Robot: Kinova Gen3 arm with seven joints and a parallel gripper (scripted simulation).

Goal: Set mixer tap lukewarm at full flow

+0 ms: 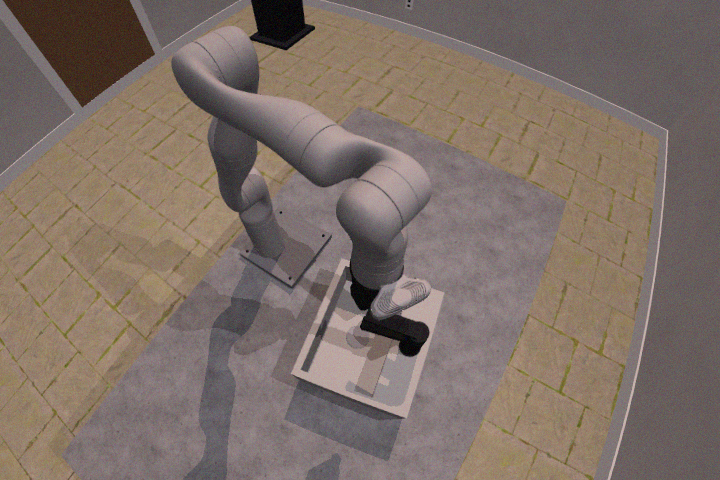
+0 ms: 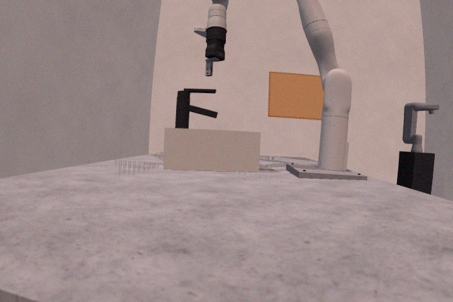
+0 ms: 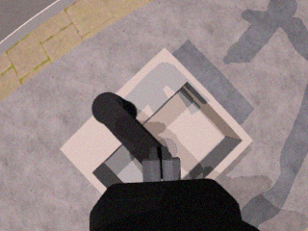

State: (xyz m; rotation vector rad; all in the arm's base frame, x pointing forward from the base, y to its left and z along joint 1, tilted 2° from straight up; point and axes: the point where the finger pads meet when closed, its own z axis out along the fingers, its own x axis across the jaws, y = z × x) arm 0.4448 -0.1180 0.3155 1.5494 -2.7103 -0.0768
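Now: the lever 30 mm ahead of my hand, 20 mm to the left of it and 80 mm below it. Round my hand: black mixer tap: 60 mm ahead, 20 mm to the left, 120 mm below; then sink basin: 30 mm behind, 10 mm to the left, 310 mm below.
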